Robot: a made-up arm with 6 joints. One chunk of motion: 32 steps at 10 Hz.
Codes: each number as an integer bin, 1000 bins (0 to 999) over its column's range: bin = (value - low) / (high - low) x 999, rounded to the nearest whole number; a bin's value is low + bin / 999 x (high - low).
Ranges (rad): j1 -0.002..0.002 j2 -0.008..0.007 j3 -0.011..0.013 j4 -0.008..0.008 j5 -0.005..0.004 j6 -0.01..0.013
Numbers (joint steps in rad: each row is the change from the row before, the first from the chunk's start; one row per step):
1: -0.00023 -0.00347 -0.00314 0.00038 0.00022 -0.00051
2: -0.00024 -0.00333 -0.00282 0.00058 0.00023 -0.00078
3: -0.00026 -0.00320 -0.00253 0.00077 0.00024 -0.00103
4: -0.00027 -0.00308 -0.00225 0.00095 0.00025 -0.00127
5: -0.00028 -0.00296 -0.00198 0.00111 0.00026 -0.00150
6: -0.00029 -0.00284 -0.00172 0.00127 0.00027 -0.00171
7: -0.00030 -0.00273 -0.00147 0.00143 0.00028 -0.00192
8: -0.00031 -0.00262 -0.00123 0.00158 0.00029 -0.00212
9: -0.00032 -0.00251 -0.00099 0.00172 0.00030 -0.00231
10: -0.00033 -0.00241 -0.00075 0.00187 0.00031 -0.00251
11: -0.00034 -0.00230 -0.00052 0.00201 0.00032 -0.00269
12: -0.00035 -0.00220 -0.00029 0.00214 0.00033 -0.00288
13: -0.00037 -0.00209 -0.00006 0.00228 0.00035 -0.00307
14: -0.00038 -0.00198 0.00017 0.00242 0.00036 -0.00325
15: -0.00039 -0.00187 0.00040 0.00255 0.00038 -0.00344
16: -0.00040 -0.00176 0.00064 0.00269 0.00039 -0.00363
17: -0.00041 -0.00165 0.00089 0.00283 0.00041 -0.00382
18: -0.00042 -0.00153 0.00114 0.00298 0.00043 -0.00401
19: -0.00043 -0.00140 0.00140 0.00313 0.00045 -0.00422
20: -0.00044 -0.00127 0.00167 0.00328 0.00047 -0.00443
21: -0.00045 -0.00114 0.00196 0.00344 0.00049 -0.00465
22: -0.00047 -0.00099 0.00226 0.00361 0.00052 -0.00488
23: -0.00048 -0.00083 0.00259 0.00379 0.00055 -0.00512
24: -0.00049 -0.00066 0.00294 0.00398 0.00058 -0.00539
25: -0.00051 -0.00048 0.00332 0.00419 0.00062 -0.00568
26: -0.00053 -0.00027 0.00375 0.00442 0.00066 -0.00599
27: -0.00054 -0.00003 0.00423 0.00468 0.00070 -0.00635
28: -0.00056 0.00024 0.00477 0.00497 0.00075 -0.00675
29: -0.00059 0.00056 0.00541 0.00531 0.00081 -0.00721
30: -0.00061 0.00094 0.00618 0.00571 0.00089 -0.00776
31: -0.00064 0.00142 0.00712 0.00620 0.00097 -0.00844
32: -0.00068 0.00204 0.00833 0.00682 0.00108 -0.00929
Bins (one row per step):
1: 442 302 327 523 579 412
2: 440 311 340 536 581 400
3: 435 320 353 548 582 390
4: 432 328 364 559 583 379
5: 430 336 375 569 584 369
6: 427 344 386 579 585 360
7: 425 351 397 589 586 351
8: 422 358 407 598 587 342
9: 420 366 417 607 588 334
10: 417 372 427 616 589 325
11: 415 380 436 625 591 318
12: 412 386 446 633 592 309
13: 407 394 455 642 594 301
14: 405 401 465 651 595 293
15: 402 408 475 659 597 285
16: 400 416 485 667 598 277
17: 397 423 495 676 601 268
18: 395 431 505 686 603 260
19: 392 440 516 695 605 251
20: 390 448 527 704 607 242
21: 387 457 539 714 609 232
22: 382 467 552 725 613 222
23: 380 478 566 736 616 212
24: 377 489 580 748 619 200
25: 372 501 596 761 624 188
26: 367 515 614 775 628 174
27: 365 531 634 792 633 159
28: 360 549 656 810 638 141
29: 352 570 683 831 645 121
30: 347 595 715 856 654 97
31: 340 627 754 887 663 68
32: 330 669 805 925 675 31

